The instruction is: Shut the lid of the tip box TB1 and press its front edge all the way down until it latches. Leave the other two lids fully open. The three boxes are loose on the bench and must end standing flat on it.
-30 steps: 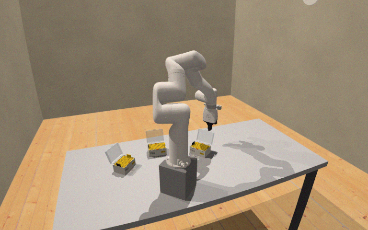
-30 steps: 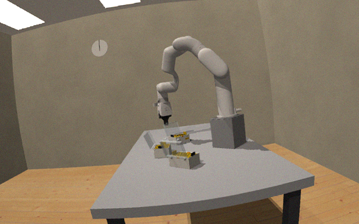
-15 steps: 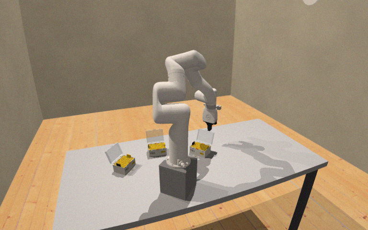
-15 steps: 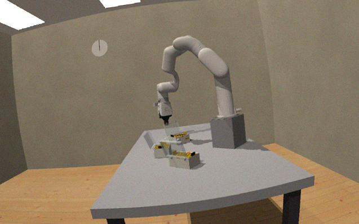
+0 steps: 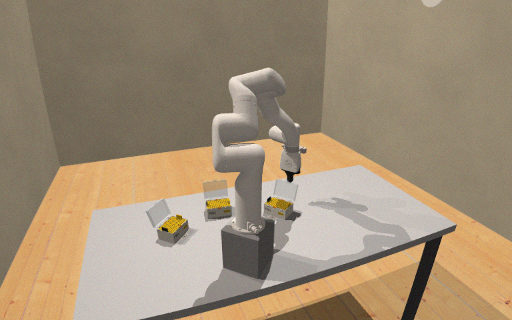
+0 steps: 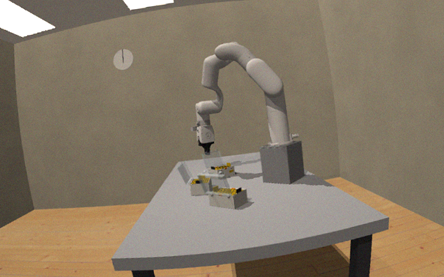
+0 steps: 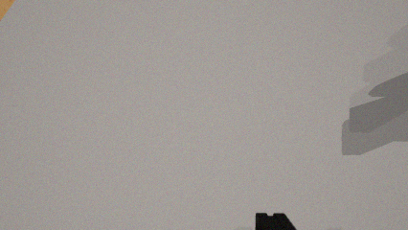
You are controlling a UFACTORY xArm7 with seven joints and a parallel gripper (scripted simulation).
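Now: hand 4 cm to the right of the clear lid, 4 cm above it and 2 cm past it. Round my hand: tip box: 9 cm to the left, 8 cm below, 5 cm behind; then TB1 label: 15 cm to the left, 14 cm below, 8 cm behind.
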